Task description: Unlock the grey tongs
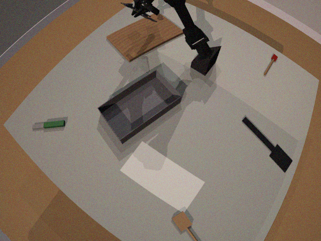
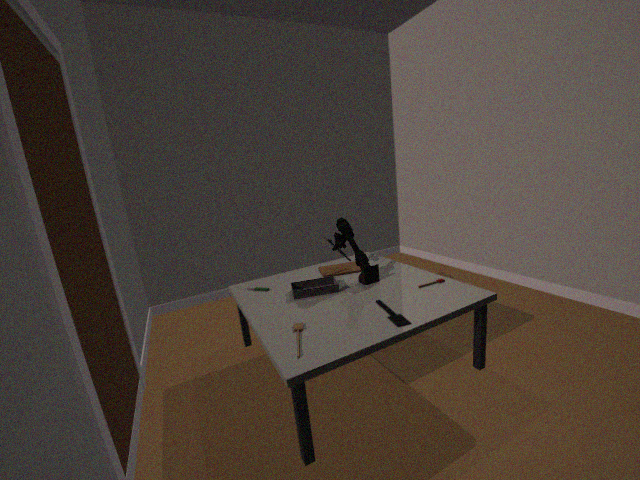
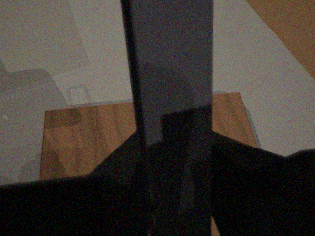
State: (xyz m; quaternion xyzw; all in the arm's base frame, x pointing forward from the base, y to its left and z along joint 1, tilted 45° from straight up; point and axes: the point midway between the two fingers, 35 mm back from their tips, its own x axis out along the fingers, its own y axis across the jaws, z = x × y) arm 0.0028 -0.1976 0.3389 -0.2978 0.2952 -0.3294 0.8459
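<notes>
Now: gripper tip 3 cm past the yellow tab, 2 cm below it and 1 cm to the right of it. The rest, counted from my gripper tip: green-handled tool 63 cm ahead, 16 cm below, 9 cm to the right; then wooden board 16 cm below, 6 cm behind, 2 cm to the left; then roasting tin 34 cm ahead, 25 cm to the left, 14 cm below.
</notes>
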